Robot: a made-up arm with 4 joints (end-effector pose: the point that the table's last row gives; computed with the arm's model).
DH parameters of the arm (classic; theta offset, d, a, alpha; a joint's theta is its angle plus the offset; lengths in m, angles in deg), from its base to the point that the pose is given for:
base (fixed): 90 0.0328 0 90
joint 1: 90 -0.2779 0.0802 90
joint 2: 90 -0.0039 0.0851 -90
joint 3: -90 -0.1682 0.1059 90
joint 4: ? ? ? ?
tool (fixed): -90 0.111 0 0
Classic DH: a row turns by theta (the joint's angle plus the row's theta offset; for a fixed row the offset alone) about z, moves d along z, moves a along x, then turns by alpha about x.
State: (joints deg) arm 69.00 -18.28 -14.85 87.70
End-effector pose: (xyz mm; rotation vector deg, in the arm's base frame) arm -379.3 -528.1 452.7 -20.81 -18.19 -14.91
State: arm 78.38 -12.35 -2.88 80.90
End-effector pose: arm -278.1 -624.8 315.9 -2.82 -5.04 -11.63
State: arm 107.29 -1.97 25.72 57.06
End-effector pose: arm -175.2 -603.0 -195.5 49.80 26.04 -5.60
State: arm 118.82 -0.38 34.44 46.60
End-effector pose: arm -204.2 -487.3 -350.5 70.03 36.43 -5.06
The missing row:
joint 4: 0 -0.0484 -0.3944 90
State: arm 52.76 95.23 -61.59 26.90
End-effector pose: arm 140.3 157.7 -155.4 69.64 37.21 93.87
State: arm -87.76 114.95 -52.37 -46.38
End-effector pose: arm -445.6 -188.0 141.6 23.76 68.66 -80.85
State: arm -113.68 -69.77 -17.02 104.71
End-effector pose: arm -753.5 148.2 -370.6 109.76 82.41 -24.56
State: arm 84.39 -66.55 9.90 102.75
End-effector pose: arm -689.2 -429.8 360.9 -10.47 12.89 -65.78
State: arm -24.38 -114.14 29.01 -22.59
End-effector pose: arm -379.1 -258.6 166.0 27.63 -109.38 27.22
